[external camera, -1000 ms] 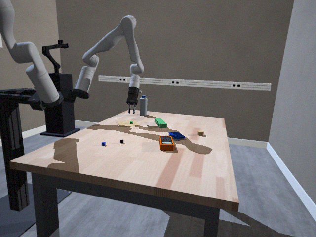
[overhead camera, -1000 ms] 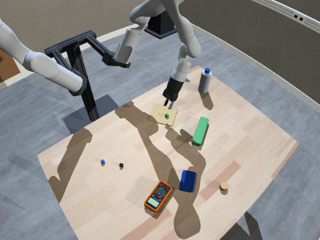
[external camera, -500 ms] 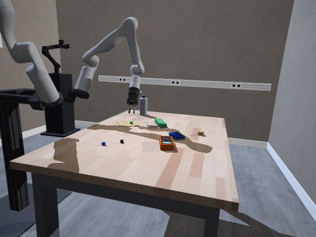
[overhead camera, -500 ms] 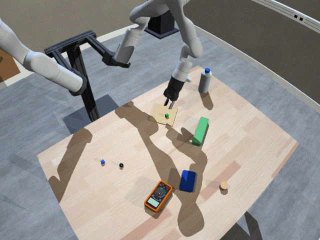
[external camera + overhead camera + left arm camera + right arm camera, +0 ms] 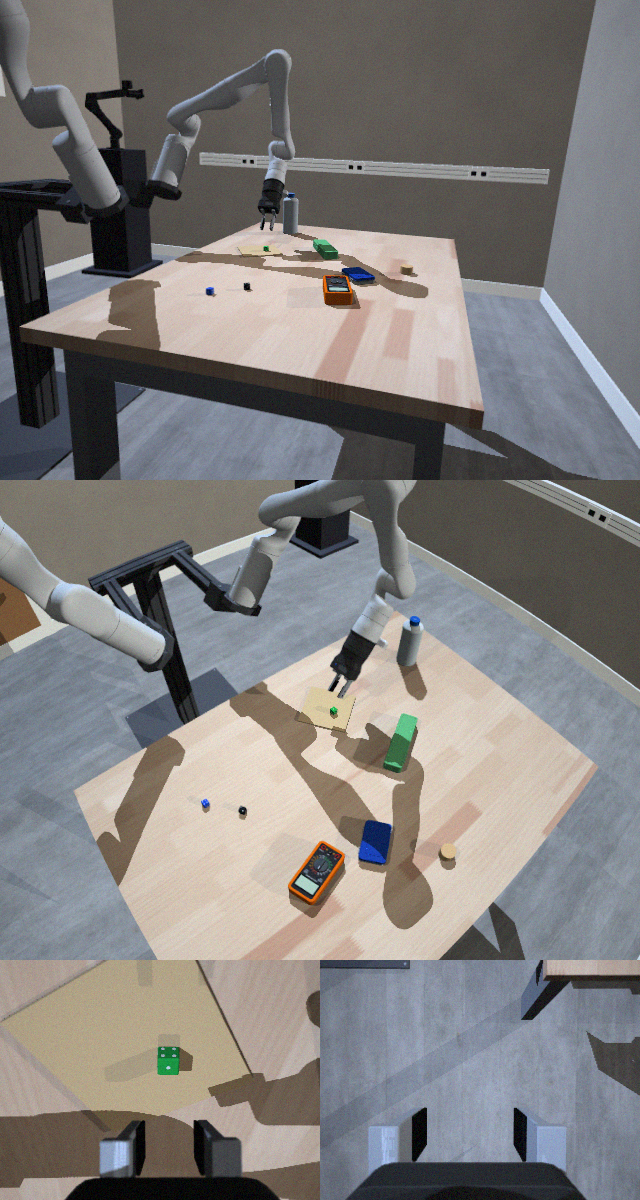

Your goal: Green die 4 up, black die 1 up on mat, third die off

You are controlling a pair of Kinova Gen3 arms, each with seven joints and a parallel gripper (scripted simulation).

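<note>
Right now my left hand is 10 mm to the left of the green die and 90 mm above it. The rest, counted from my left hand: pale yellow square mat 20 mm behind, 10 mm to the right, 100 mm below; then black die 80 mm ahead, 400 mm to the right, 90 mm below; then bottle 330 mm to the left, 10 mm below.
</note>
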